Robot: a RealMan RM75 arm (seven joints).
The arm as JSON. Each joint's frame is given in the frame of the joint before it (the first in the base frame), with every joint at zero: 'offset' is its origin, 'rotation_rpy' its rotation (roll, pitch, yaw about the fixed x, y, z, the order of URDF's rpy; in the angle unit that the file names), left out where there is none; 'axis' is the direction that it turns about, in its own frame. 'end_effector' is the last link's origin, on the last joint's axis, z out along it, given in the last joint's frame.
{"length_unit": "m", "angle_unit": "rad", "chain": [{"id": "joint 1", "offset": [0.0, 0.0, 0.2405], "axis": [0.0, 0.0, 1.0]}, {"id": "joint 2", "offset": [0.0, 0.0, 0.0], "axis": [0.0, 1.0, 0.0]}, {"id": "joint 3", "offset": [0.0, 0.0, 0.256], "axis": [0.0, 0.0, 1.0]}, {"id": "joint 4", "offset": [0.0, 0.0, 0.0], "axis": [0.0, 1.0, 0.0]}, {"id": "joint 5", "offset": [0.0, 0.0, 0.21], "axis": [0.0, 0.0, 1.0]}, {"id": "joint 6", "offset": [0.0, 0.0, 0.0], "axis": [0.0, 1.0, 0.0]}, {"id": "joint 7", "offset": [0.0, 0.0, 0.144], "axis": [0.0, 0.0, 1.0]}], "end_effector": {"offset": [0.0, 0.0, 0.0]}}
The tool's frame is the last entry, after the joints.
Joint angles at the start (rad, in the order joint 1, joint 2, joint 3, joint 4, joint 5, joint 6, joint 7):
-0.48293, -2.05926, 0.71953, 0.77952, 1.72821, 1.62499, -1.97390
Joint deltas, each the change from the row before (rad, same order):
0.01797, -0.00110, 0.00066, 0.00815, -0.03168, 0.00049, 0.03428
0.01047, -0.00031, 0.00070, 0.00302, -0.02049, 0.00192, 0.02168
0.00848, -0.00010, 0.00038, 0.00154, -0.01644, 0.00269, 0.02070
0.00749, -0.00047, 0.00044, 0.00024, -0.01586, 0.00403, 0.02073
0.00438, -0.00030, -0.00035, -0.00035, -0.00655, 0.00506, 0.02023
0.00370, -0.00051, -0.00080, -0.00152, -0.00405, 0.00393, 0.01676
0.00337, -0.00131, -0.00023, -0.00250, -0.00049, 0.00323, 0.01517
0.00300, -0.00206, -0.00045, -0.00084, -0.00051, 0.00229, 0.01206
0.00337, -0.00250, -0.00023, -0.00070, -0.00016, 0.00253, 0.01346
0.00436, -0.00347, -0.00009, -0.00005, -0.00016, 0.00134, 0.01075
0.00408, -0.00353, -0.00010, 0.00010, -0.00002, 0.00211, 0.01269
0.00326, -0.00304, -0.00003, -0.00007, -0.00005, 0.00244, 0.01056
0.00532, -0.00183, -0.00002, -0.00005, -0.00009, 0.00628, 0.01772
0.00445, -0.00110, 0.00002, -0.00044, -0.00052, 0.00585, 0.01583
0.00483, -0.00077, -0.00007, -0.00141, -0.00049, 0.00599, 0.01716
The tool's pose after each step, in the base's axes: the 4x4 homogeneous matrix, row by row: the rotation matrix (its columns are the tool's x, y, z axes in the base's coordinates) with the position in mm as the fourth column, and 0 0 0 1 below. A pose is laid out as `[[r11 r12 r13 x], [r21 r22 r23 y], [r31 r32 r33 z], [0 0 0 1]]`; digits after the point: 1 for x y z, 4 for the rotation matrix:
[[0.3812 0.7267 0.5715 -239.5], [0.5923 -0.6666 0.4526 336.4], [0.7099 0.1659 -0.6845 50.6], [0 0 0 1]]
[[0.3833 0.7187 0.5801 -240.7], [0.5708 -0.6781 0.4630 334.7], [0.7261 0.1537 -0.6702 53.0], [0 0 0 1]]
[[0.3867 0.7109 0.5874 -241.7], [0.5516 -0.6888 0.4704 333.2], [0.7390 0.1421 -0.6586 54.9], [0 0 0 1]]
[[0.3899 0.7023 0.5956 -242.4], [0.5331 -0.6996 0.4758 331.5], [0.7508 0.1320 -0.6472 56.3], [0 0 0 1]]
[[0.3986 0.6934 0.6003 -242.9], [0.5182 -0.7103 0.4764 330.1], [0.7567 0.1212 -0.6424 56.8], [0 0 0 1]]
[[0.4049 0.6869 0.6035 -243.6], [0.5071 -0.7179 0.4770 328.8], [0.7609 0.1129 -0.6390 56.9], [0 0 0 1]]
[[0.4110 0.6820 0.6049 -244.5], [0.4997 -0.7235 0.4763 327.4], [0.7625 0.1065 -0.6382 56.1], [0 0 0 1]]
[[0.4155 0.6780 0.6063 -245.0], [0.4932 -0.7280 0.4761 326.2], [0.7642 0.1012 -0.6369 55.4], [0 0 0 1]]
[[0.4209 0.6735 0.6077 -245.5], [0.4862 -0.7331 0.4757 324.9], [0.7658 0.0953 -0.6359 54.4], [0 0 0 1]]
[[0.4236 0.6711 0.6085 -246.2], [0.4813 -0.7358 0.4764 323.4], [0.7674 0.0910 -0.6346 53.1], [0 0 0 1]]
[[0.4279 0.6671 0.6098 -246.8], [0.4748 -0.7400 0.4764 321.9], [0.7691 0.0857 -0.6334 51.9], [0 0 0 1]]
[[0.4315 0.6633 0.6114 -247.1], [0.4696 -0.7438 0.4756 320.5], [0.7703 0.0819 -0.6324 50.8], [0 0 0 1]]
[[0.4400 0.6557 0.6136 -248.0], [0.4597 -0.7514 0.4733 318.3], [0.7714 0.0738 -0.6320 50.1], [0 0 0 1]]
[[0.4475 0.6485 0.6158 -248.7], [0.4506 -0.7583 0.4711 316.5], [0.7725 0.0666 -0.6316 49.6], [0 0 0 1]]
[[0.4552 0.6413 0.6178 -249.7], [0.4411 -0.7651 0.4692 314.4], [0.7735 0.0589 -0.6311 49.2], [0 0 0 1]]

